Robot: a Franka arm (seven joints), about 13 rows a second.
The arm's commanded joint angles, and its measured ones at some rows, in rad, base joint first. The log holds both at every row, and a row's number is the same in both.
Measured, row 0:
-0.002, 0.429, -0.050, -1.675, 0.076, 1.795, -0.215
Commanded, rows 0 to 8:
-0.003, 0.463, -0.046, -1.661, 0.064, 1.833, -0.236
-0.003, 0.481, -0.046, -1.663, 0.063, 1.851, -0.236
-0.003, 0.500, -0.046, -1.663, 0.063, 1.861, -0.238
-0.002, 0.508, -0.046, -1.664, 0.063, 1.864, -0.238
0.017, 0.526, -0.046, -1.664, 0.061, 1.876, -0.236
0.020, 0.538, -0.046, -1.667, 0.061, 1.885, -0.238
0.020, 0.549, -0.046, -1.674, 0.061, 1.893, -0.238
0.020, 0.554, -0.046, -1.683, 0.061, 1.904, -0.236
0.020, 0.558, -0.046, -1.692, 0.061, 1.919, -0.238
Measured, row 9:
0.019, 0.553, -0.046, -1.678, 0.076, 1.891, -0.228
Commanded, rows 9 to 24:
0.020, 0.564, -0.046, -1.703, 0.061, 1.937, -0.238
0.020, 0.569, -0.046, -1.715, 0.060, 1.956, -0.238
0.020, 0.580, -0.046, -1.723, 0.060, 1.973, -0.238
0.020, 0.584, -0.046, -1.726, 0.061, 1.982, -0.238
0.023, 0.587, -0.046, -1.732, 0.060, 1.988, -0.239
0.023, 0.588, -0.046, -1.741, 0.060, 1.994, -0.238
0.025, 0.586, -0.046, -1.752, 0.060, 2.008, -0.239
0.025, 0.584, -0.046, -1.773, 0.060, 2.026, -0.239
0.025, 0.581, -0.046, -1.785, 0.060, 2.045, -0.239
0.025, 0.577, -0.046, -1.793, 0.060, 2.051, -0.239
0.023, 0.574, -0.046, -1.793, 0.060, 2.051, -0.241
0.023, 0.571, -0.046, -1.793, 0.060, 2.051, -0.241
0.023, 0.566, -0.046, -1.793, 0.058, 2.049, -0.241
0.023, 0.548, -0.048, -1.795, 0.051, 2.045, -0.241
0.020, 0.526, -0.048, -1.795, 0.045, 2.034, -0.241
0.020, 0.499, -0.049, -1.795, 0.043, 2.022, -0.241
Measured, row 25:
0.020, 0.574, -0.047, -1.768, 0.062, 2.035, -0.233
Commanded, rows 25 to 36:
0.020, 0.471, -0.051, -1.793, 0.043, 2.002, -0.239
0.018, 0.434, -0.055, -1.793, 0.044, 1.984, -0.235
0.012, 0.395, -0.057, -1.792, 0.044, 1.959, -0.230
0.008, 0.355, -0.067, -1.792, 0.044, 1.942, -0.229
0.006, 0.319, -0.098, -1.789, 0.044, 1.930, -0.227
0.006, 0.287, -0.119, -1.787, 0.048, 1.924, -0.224
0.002, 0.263, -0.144, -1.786, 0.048, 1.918, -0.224
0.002, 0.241, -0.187, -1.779, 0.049, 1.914, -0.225
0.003, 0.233, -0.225, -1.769, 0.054, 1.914, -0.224
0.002, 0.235, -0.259, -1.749, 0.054, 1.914, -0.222
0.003, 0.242, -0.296, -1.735, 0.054, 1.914, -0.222
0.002, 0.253, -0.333, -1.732, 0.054, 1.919, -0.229
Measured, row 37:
0.001, 0.236, -0.283, -1.754, 0.057, 1.922, -0.231
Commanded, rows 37 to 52:
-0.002, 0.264, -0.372, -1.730, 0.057, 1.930, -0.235
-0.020, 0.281, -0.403, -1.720, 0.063, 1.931, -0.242
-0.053, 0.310, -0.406, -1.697, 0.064, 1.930, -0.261
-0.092, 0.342, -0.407, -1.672, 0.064, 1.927, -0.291
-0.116, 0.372, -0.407, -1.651, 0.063, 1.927, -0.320
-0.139, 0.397, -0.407, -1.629, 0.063, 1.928, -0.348
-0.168, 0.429, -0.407, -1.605, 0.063, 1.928, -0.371
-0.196, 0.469, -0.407, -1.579, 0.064, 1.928, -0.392
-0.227, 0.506, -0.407, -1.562, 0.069, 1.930, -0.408
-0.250, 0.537, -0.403, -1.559, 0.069, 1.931, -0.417
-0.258, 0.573, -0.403, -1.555, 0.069, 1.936, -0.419
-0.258, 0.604, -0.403, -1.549, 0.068, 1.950, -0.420
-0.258, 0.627, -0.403, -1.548, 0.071, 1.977, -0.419
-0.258, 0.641, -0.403, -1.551, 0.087, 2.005, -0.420
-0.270, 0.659, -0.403, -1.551, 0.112, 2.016, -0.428
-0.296, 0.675, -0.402, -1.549, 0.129, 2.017, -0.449
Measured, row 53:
-0.254, 0.642, -0.409, -1.589, 0.090, 2.020, -0.408
